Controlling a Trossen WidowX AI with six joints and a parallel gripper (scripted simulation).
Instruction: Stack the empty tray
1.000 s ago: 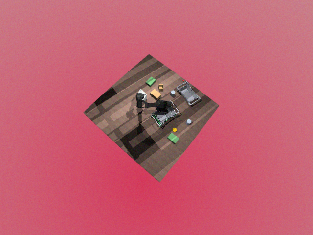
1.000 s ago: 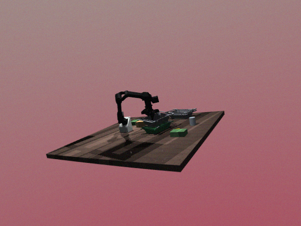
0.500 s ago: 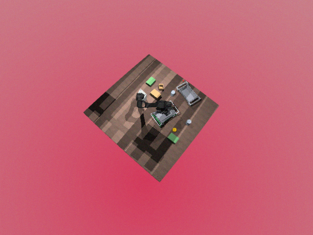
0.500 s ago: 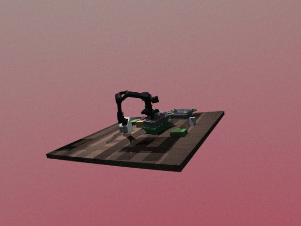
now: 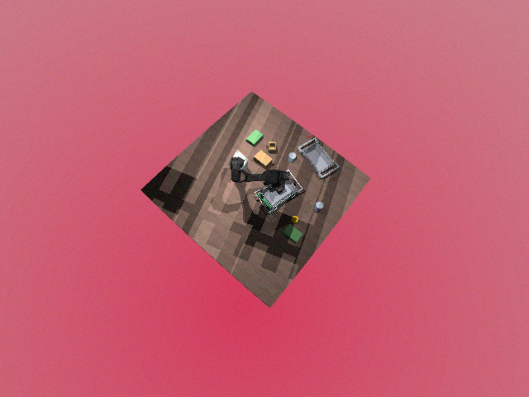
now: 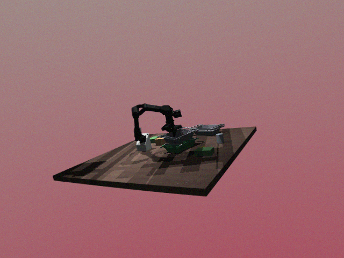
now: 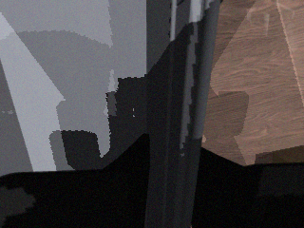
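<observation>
The grey tray lies 60 mm ahead of my gripper tip, 30 mm above it and 20 mm to the right of it. From my gripper tip the other things lie so: brown crate 300 mm to the left, 210 mm behind, 80 mm below; then yellow disc 270 mm ahead, 80 mm to the right, 80 mm below.
</observation>
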